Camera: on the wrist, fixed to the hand. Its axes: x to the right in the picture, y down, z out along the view.
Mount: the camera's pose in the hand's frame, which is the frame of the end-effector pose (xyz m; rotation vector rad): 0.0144 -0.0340 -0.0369 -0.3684 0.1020 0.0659
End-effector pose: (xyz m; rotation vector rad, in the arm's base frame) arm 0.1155 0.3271 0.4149 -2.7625 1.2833 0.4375
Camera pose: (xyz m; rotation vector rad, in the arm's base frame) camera 0.1585 0.3321 0.4441 2.5159 -1.1838 -0.4898
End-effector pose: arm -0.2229 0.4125 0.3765 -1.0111 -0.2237 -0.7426
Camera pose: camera -0.2405 0.3645 0.3873 -1.3183 0.0380 -0.7892
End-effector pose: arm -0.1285 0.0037 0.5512 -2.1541 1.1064 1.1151
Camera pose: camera -0.0790 -0.0092 0.5613 -2.4948 1.0909 1.3389
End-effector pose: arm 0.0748 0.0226 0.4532 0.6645 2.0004 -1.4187
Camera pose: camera 0.0346 0.0481 0.4746 0.6392 2.2191 -0.9572
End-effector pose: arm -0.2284 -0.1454 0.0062 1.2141 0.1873 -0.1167
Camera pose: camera -0.2237 -0.1224 -0.0404 0.8581 0.2459 0.0371
